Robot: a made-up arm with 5 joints.
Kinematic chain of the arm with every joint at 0, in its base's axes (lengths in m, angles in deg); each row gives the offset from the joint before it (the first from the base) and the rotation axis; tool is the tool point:
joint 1: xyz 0 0 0.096 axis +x
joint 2: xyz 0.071 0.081 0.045 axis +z
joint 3: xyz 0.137 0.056 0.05 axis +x
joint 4: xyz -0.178 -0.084 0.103 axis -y
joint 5: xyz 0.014 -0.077 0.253 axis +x
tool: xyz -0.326 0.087 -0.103
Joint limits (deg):
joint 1: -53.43..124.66
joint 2: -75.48..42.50
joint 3: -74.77..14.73
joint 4: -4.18..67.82
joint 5: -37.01..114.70
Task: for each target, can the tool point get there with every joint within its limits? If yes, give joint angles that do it. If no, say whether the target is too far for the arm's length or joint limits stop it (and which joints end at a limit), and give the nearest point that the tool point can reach.
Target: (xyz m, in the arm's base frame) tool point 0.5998 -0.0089 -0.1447
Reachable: no: joint limits stop it (at a limit: joint 1, joint 2, joint 3, joint 4) | nearest point 0.3999 0.4833 -0.1804 | short by 0.532 m
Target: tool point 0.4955 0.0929 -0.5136
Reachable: no: joint limits stop it (at a limit: joint 1, joint 2, joint 3) | nearest point 0.3666 0.4812 -0.1923 | short by 0.520 m
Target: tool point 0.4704 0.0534 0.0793
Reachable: no: joint limits stop it (at a limit: joint 2, joint 3, joint 4) | nearest point 0.3670 0.5232 -0.0676 | short by 0.503 m
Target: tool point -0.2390 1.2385 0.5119
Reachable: no: too far | nearest point -0.0942 0.7026 0.3319 | short by 0.584 m
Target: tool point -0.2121 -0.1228 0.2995
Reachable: yes | joints -11.79 33.17 -20.70 32.83 -24.96
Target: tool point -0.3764 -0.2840 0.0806
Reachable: yes | joints 77.72 32.38 -26.01 32.39 67.25
